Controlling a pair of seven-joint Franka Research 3 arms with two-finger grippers.
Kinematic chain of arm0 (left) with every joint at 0, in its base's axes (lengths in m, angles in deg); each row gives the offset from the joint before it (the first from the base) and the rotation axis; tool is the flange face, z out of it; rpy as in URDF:
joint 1: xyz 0 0 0.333 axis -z
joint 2: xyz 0 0 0 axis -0.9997 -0.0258 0
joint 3: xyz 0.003 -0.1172 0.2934 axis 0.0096 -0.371 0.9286
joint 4: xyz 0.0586 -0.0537 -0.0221 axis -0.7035 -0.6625 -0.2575
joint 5: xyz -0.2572 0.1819 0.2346 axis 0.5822 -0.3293 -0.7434
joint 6: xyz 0 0 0 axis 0.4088 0.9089 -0.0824
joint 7: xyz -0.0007 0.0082 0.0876 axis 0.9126 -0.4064 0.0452
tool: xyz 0.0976 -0.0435 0.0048 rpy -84 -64.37 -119.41
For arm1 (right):
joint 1: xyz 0 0 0.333 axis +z
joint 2: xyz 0 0 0 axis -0.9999 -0.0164 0
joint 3: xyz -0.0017 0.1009 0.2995 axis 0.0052 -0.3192 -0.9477
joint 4: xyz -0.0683 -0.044 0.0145 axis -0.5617 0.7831 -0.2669
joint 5: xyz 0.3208 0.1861 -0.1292 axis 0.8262 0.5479 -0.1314
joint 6: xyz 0 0 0 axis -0.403 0.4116 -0.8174
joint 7: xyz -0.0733 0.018 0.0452 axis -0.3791 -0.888 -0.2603
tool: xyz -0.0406 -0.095 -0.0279 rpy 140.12 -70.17 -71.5
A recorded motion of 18 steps. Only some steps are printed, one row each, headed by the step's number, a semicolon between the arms.
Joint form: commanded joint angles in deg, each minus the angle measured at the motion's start. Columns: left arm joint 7, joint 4, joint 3, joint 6, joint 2, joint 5, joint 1; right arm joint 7, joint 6, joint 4, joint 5, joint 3, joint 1, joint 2.
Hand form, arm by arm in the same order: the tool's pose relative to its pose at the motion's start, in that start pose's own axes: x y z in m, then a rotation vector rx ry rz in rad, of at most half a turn. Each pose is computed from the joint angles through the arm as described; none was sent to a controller.
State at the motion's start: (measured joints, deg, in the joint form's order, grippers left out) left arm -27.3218 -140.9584 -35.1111 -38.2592 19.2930 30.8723 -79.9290; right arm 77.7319 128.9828 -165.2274 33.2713 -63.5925 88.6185 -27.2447
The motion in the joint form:
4: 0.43 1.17 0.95 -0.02 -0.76 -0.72 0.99; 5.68 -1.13 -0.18 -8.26 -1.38 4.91 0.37
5: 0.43 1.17 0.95 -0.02 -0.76 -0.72 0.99; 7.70 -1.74 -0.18 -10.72 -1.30 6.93 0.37
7: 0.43 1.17 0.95 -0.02 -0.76 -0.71 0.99; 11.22 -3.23 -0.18 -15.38 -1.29 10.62 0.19
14: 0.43 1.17 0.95 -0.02 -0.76 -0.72 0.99; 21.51 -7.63 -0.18 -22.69 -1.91 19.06 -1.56
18: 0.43 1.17 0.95 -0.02 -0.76 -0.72 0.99; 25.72 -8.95 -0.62 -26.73 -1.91 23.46 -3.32
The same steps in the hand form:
4: 0.0042 -0.0002 -0.0022 0.0159 0.0069 0.0083; -0.0098 -0.0472 -0.0083 -0.1349 0.0255 -0.0042
5: 0.0042 -0.0002 -0.0022 0.0159 0.0069 0.0083; -0.0135 -0.0620 -0.0102 -0.1764 0.0339 0.0001
7: 0.0042 -0.0001 -0.0022 0.0157 0.0070 0.0083; -0.0212 -0.0896 -0.0120 -0.2559 0.0487 0.0047
14: 0.0042 -0.0002 -0.0022 0.0159 0.0069 0.0083; -0.0439 -0.1638 -0.0024 -0.3902 0.0689 0.0431
18: 0.0042 -0.0002 -0.0022 0.0159 0.0069 0.0083; -0.0537 -0.2023 0.0128 -0.4670 0.0910 0.0406

